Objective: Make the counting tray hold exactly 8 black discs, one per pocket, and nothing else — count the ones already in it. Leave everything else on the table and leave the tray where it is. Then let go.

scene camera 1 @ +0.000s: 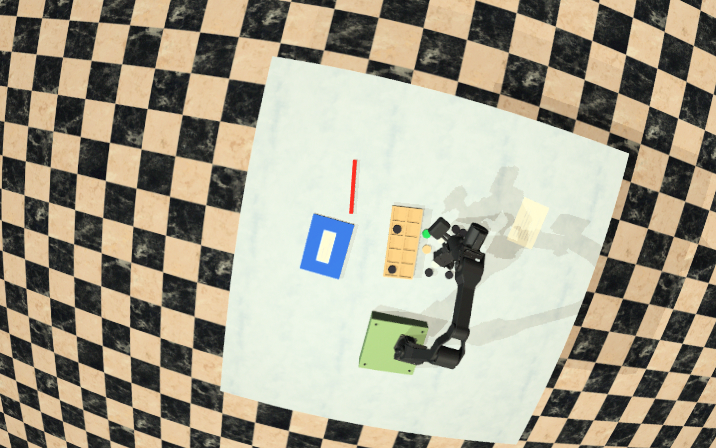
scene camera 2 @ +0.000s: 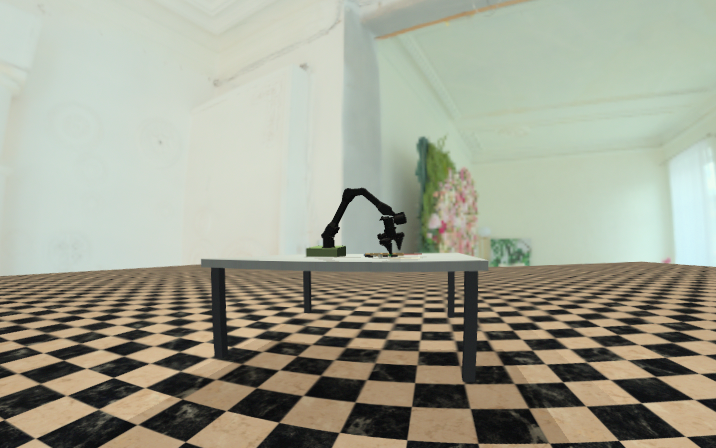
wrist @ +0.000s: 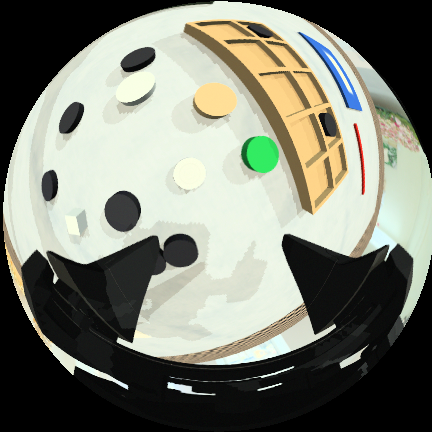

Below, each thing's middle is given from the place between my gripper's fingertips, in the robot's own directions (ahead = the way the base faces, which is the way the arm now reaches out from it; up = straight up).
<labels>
Right now my hand is 4 cm past the green disc (wrist: 259,153), 5 cm to the right of it and 2 cm above it. Also, from my hand: tan counting tray (scene camera 1: 401,250): 10 cm behind, 11 cm to the left, 2 cm below; tan disc (wrist: 212,100): 9 cm behind, 3 cm to the left, 2 cm below.
</labels>
